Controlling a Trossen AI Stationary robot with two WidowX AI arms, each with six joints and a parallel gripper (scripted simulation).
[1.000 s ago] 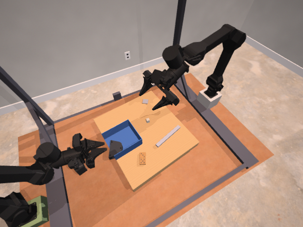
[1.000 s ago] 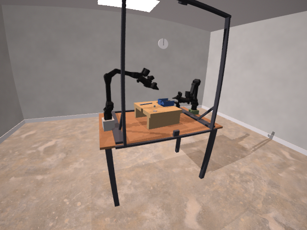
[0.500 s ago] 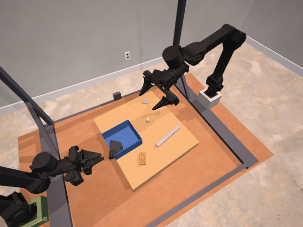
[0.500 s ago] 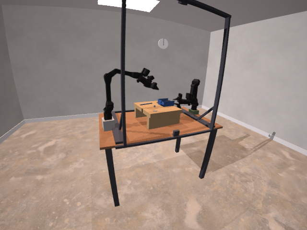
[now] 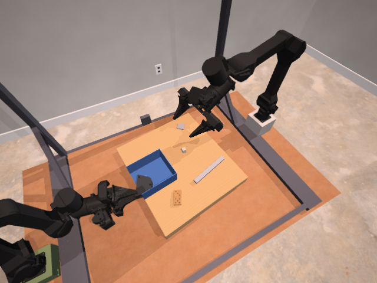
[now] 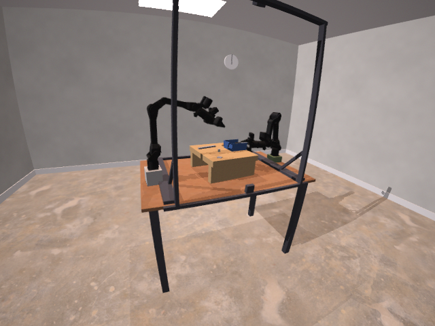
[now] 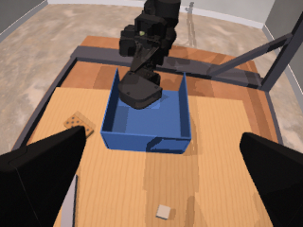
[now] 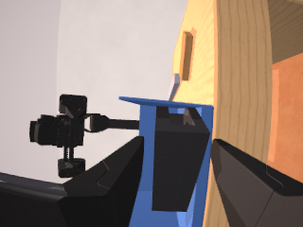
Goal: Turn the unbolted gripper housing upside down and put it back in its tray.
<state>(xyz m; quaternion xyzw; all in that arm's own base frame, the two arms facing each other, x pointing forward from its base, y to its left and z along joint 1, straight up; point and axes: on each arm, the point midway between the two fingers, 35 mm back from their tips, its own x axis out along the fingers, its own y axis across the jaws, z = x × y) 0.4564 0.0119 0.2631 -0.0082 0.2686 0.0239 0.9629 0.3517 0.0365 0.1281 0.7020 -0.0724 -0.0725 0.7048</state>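
Now: right hand 6 cm to the right of the gripper housing and 1 cm below it. Also, from my right hand: wooden platform: 2 cm behind, 22 cm to the left, 8 cm below; then blue tray: 2 cm behind, 14 cm to the left; then small cube: 5 cm behind, 27 cm to the left, 1 cm below.
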